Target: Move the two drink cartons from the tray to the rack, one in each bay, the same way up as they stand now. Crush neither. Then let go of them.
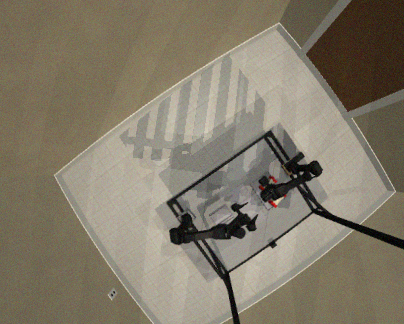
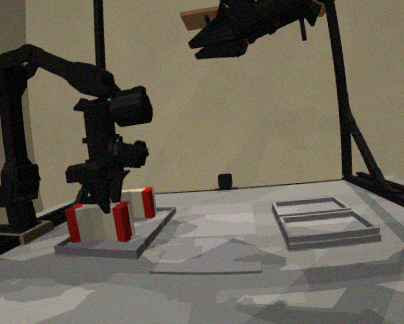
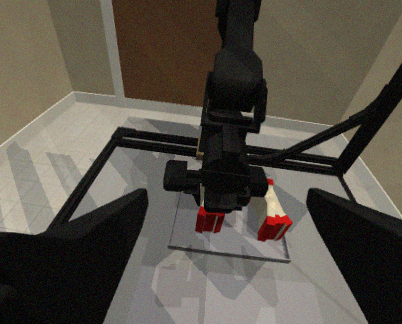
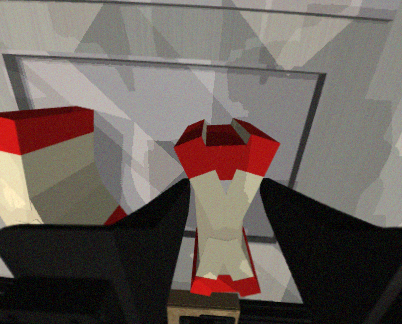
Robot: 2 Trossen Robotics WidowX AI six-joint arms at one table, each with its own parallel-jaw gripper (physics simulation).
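Places are measured from the left arm's base along level axes (x ahead, y left, z up), in metres.
Where they show: left gripper, fingertip midpoint: (image 1: 253,208) (image 2: 192,52) (image 3: 226,196); right gripper, fingertip midpoint: (image 1: 265,187) (image 2: 112,209) (image 4: 224,184); left arm's base, link origin: (image 1: 186,218); right arm's base, link origin: (image 1: 290,167) (image 2: 23,226).
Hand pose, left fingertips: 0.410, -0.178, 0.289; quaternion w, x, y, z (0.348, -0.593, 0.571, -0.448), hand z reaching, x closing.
Each offset is from my left fingertips to the top centre of the thing, as dx, dy, dz. Level surfaces: height alone.
Two cream drink cartons with red ends stand on the grey tray {+0.195, -0.089, -0.317} (image 2: 146,234) (image 3: 232,254) (image 4: 310,122). The near carton {+0.221, -0.036, -0.259} (image 2: 91,222) (image 4: 225,206) (image 3: 209,222) (image 1: 269,180) is pinched in at its waist and rests on the tray. My right gripper (image 2: 105,209) (image 4: 224,184) (image 1: 269,193) is half open over it, with one finger on each side of its upper part. The second carton {+0.205, -0.171, -0.259} (image 2: 136,199) (image 3: 273,209) (image 4: 61,161) (image 1: 278,202) stands beside it. My left gripper (image 2: 194,51) (image 1: 250,210) is wide open and empty, high above the table. The two-bay rack {-0.212, -0.042, -0.313} (image 2: 323,243) (image 1: 220,213) stands empty.
A thin grey mat {dz -0.329} (image 2: 207,257) lies between the tray and the rack. Black frame posts (image 2: 98,32) stand at the table's corners. A small black box (image 2: 224,180) sits at the far edge.
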